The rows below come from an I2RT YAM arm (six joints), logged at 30 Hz.
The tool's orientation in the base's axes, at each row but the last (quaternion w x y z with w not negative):
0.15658, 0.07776, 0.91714, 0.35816
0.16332, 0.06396, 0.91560, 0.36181
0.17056, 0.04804, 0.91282, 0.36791
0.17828, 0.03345, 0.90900, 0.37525
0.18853, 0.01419, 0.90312, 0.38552
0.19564, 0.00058, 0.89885, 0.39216
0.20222, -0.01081, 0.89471, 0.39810
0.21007, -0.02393, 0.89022, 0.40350
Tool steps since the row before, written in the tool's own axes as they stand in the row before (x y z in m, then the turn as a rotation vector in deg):
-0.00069, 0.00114, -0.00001, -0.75, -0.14, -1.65
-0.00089, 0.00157, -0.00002, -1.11, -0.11, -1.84
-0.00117, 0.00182, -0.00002, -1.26, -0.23, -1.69
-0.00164, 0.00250, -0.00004, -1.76, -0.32, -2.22
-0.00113, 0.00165, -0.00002, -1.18, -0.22, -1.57
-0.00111, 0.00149, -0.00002, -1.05, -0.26, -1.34
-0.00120, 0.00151, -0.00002, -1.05, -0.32, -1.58
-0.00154, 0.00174, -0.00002, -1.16, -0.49, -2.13
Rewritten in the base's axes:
0.00068, 0.00065, 0.00094, 0.13, -1.34, 1.22
0.00083, 0.00092, 0.00131, 0.41, -1.52, 1.47
0.00102, 0.00106, 0.00159, 0.60, -1.54, 1.32
0.00134, 0.00144, 0.00225, 0.89, -2.06, 1.76
0.00084, 0.00095, 0.00154, 0.57, -1.44, 1.23
0.00079, 0.00085, 0.00145, 0.54, -1.29, 1.01
0.00082, 0.00085, 0.00153, 0.46, -1.50, 1.11
0.00103, 0.00096, 0.00185, 0.40, -2.03, 1.36

